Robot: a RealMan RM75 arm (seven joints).
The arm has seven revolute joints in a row. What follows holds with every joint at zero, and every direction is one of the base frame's. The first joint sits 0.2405 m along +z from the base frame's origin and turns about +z. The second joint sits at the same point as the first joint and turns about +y. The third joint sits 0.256 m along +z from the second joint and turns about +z. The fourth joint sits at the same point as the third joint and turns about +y. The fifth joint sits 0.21 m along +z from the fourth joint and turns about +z. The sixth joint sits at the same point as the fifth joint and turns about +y. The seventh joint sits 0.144 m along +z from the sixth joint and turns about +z. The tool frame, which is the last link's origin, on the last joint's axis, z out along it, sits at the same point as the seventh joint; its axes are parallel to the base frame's.
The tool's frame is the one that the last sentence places.
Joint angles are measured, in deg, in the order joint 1, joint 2, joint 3, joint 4, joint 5, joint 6, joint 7. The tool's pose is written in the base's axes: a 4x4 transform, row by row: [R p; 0 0 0 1], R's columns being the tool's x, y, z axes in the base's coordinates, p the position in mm. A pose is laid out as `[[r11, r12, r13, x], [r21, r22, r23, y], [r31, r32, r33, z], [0, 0, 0, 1]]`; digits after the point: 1 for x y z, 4 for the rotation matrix.
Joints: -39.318, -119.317, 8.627, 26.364, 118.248, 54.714, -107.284
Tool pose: [[0.0741, 0.9959, 0.0515, -318.3], [0.5047, -0.0820, 0.8594, 408.6], [0.8601, -0.0377, -0.5087, 30.2], [0, 0, 0, 1]]
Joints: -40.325, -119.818, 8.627, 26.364, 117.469, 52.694, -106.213
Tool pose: [[0.0867, 0.9954, 0.0413, -313.7], [0.4895, -0.0786, 0.8685, 414.8], [0.8677, -0.0551, -0.4940, 28.5], [0, 0, 0, 1]]
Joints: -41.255, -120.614, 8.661, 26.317, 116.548, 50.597, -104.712
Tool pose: [[0.1006, 0.9944, 0.0311, -308.9], [0.4763, -0.0756, 0.8760, 419.7], [0.8735, -0.0733, -0.4813, 24.2], [0, 0, 0, 1]]
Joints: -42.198, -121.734, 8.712, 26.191, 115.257, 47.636, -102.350
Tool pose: [[0.1204, 0.9927, 0.0104, -304.8], [0.4606, -0.0651, 0.8852, 424.1], [0.8794, -0.1018, -0.4651, 17.7], [0, 0, 0, 1]]
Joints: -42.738, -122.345, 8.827, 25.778, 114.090, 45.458, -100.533
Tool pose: [[0.1321, 0.9912, -0.0071, -303.2], [0.4509, -0.0537, 0.8910, 426.6], [0.8828, -0.1209, -0.4540, 13.2], [0, 0, 0, 1]]
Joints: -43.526, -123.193, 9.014, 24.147, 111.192, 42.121, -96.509
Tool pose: [[0.1469, 0.9887, -0.0300, -300.3], [0.4383, -0.0379, 0.8980, 429.0], [0.8867, -0.1451, -0.4389, 3.2], [0, 0, 0, 1]]
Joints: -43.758, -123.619, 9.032, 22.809, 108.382, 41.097, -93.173
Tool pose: [[0.1515, 0.9880, -0.0298, -298.0], [0.4269, -0.0382, 0.9035, 429.0], [0.8915, -0.1496, -0.4275, -3.0], [0, 0, 0, 1]]
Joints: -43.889, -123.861, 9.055, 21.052, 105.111, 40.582, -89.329
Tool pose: [[0.1551, 0.9876, -0.0239, -295.6], [0.4154, -0.0433, 0.9086, 428.4], [0.8963, -0.1508, -0.4170, -9.5], [0, 0, 0, 1]]
